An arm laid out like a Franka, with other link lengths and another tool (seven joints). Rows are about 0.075 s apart.
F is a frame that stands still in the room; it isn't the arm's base.
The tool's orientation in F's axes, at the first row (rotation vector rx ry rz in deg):
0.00 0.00 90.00
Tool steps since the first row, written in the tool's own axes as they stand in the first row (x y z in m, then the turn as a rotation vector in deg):
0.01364 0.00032 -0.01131 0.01 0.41 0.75
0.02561 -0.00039 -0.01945 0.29 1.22 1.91
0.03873 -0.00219 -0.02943 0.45 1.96 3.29
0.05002 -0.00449 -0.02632 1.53 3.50 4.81
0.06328 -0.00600 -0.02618 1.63 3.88 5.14
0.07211 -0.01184 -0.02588 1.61 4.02 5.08
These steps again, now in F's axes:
-0.00032 0.01364 -0.01131 -0.41 0.01 0.75
0.00039 0.02561 -0.01945 -1.22 0.29 1.91
0.00219 0.03873 -0.02943 -1.96 0.45 3.29
0.00449 0.05002 -0.02632 -3.50 1.53 4.81
0.00600 0.06328 -0.02618 -3.88 1.63 5.14
0.01184 0.07211 -0.02588 -4.02 1.61 5.08

